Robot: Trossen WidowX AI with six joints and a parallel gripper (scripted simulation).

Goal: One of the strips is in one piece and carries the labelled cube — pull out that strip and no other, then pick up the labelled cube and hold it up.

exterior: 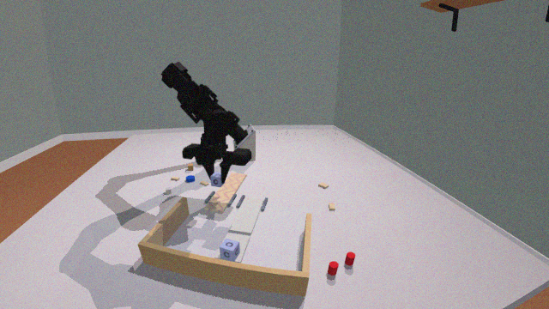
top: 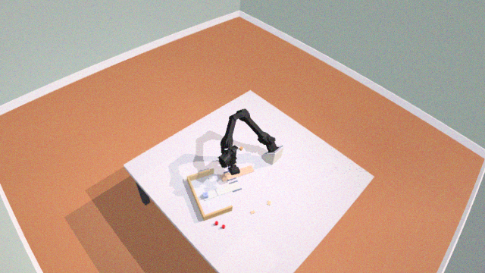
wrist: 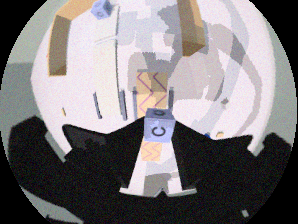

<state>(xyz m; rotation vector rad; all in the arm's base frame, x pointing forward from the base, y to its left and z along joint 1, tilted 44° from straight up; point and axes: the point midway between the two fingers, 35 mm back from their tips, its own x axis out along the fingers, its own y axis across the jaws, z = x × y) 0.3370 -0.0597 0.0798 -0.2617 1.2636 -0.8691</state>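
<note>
Now: the wooden strip 5 cm below my gripper tip, 5 cm behind it and 3 cm to the left of it. From my gripper tip the other things lie so: blue disc 13 cm behind, 10 cm to the right, 5 cm below.
</note>
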